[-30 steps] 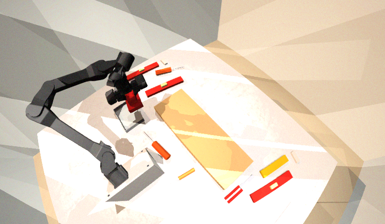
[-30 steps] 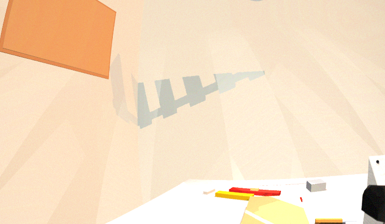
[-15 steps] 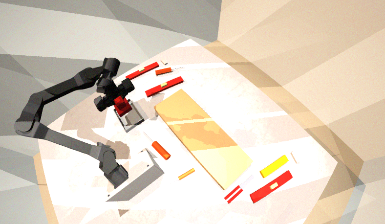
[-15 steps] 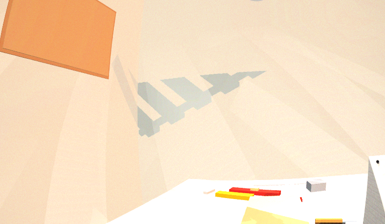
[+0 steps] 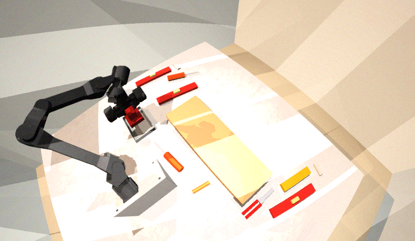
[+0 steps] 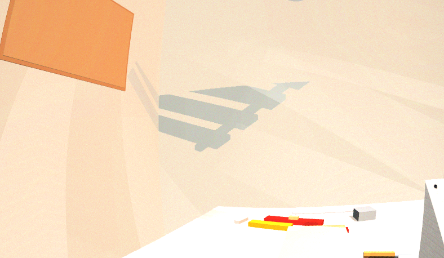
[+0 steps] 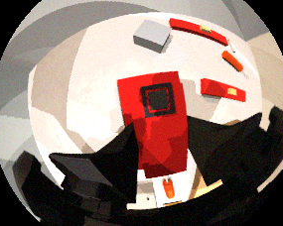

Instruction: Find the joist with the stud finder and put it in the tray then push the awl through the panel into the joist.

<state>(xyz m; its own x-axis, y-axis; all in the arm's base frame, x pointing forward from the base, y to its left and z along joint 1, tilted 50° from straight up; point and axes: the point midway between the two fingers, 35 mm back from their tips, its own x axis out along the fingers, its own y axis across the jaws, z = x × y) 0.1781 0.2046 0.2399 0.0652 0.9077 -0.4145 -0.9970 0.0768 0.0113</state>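
Right now the awl is 44 cm to the right of my gripper tip, 10 cm below it and 1 cm behind it. Round my gripper tip: yellow block (72 cm to the right, 34 cm ahead, 10 cm below); then red stud finder (2 cm above, 1 cm to the left).
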